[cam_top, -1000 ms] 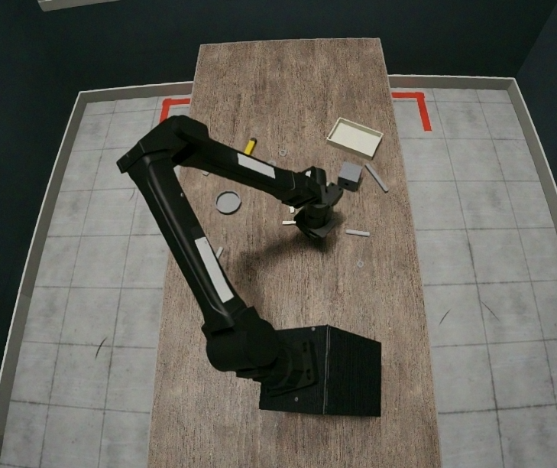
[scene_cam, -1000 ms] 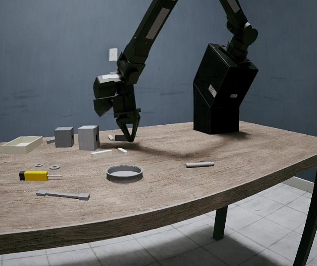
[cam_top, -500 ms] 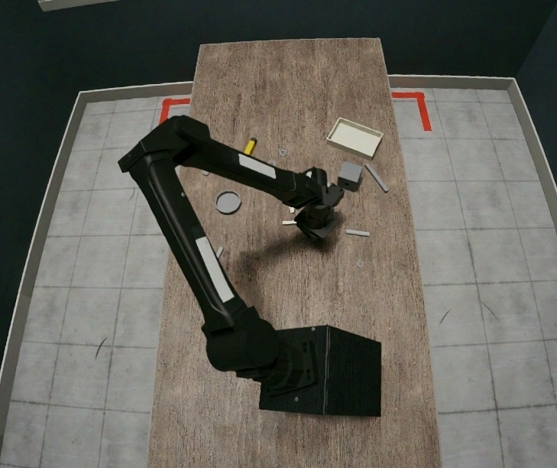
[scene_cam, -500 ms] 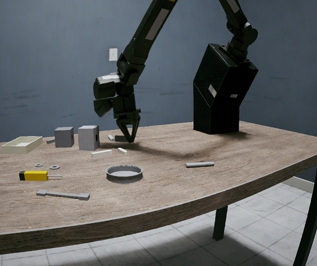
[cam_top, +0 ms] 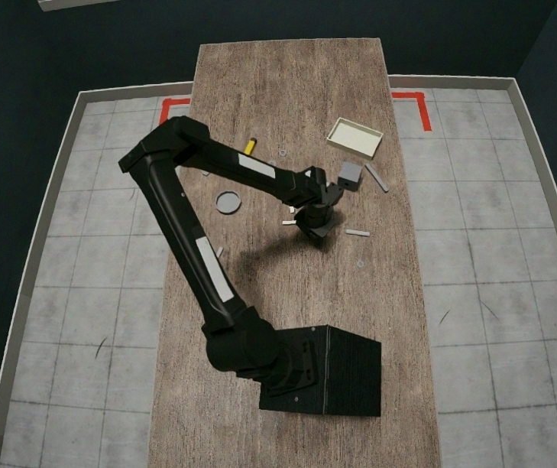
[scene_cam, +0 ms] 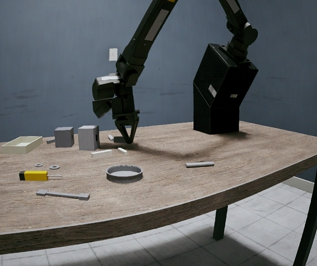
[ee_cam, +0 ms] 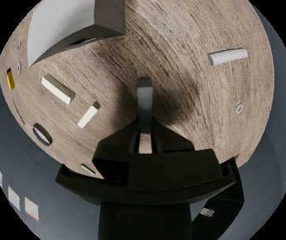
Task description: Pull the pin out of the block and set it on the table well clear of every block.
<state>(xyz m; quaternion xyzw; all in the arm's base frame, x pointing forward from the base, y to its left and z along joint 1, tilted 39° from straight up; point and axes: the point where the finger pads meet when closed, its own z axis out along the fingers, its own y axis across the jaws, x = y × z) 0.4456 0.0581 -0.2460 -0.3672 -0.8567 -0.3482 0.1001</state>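
My gripper is now 12 cm short of the light grey block, 5 cm to the left of it and 2 cm below it. Also, from my hand: grey ring dish 16 cm ahead, 24 cm to the left, 1 cm below; then darker grey block 17 cm ahead, 14 cm to the right, 1 cm above; then grey pin 2 cm ahead, 2 cm to the right.
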